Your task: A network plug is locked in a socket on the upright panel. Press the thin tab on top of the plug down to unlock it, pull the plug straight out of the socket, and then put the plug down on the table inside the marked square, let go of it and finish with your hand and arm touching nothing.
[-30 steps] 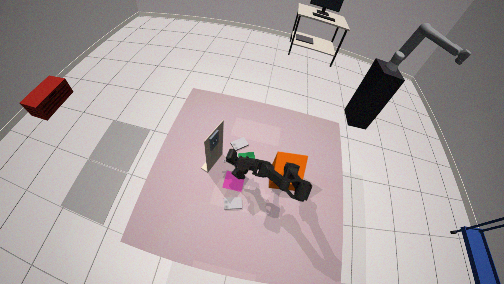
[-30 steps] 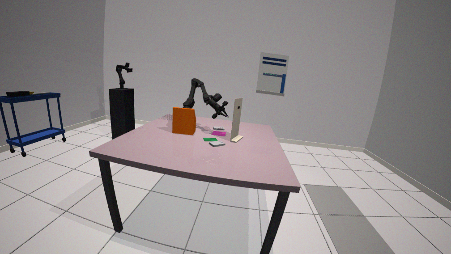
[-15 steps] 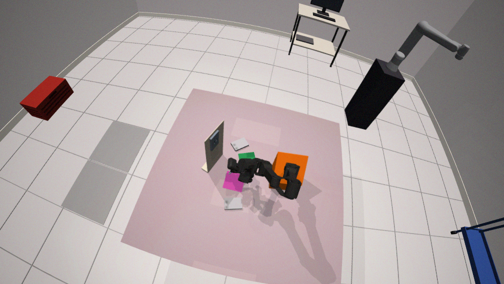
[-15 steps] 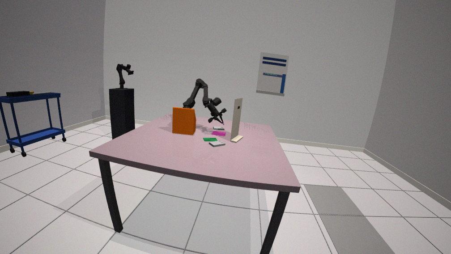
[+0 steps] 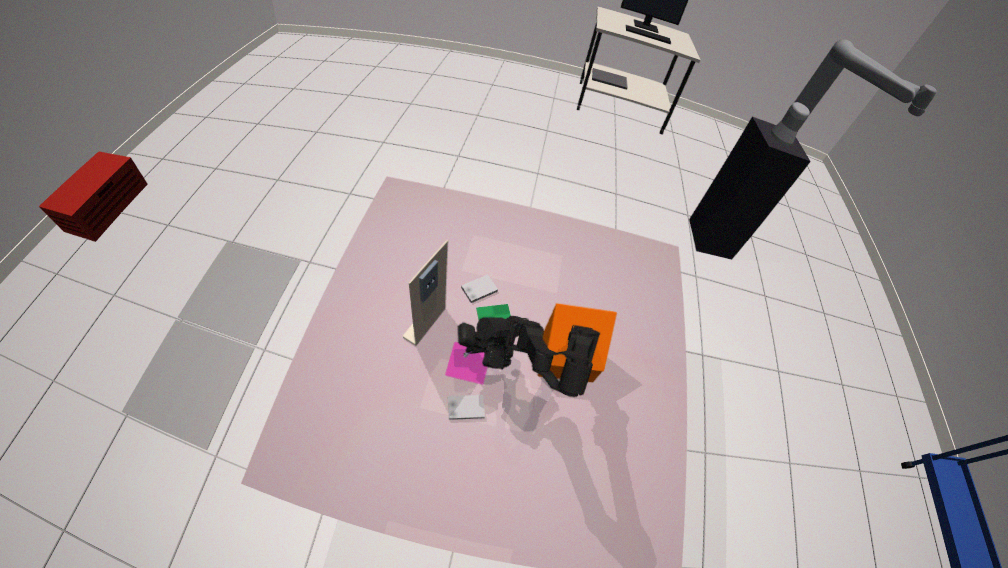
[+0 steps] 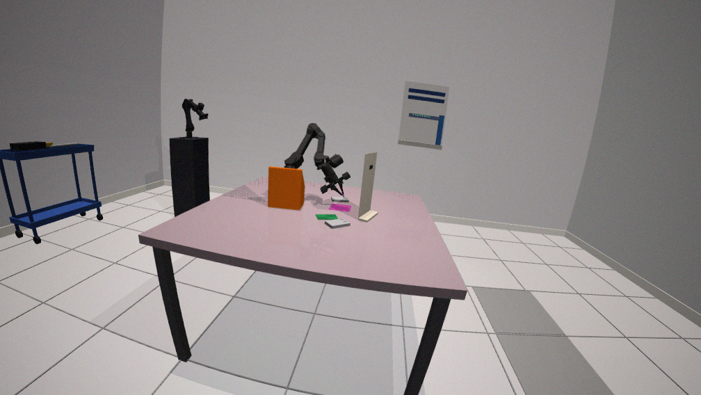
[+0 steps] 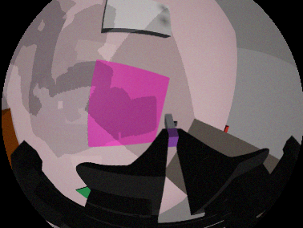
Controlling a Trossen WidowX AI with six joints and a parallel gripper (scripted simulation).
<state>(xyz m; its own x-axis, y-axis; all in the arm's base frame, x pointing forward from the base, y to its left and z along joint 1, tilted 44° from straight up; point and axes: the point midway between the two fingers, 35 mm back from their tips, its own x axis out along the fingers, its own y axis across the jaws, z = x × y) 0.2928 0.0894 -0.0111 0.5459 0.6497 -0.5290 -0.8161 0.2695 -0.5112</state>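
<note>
My gripper tip is now 10 mm past the magenta square and 80 mm above it. The rest, counted from my gripper tip: beige upright panel (140 mm ahead, 100 mm to the right, 80 mm above); then purple plug (right at my gripper tip).
</note>
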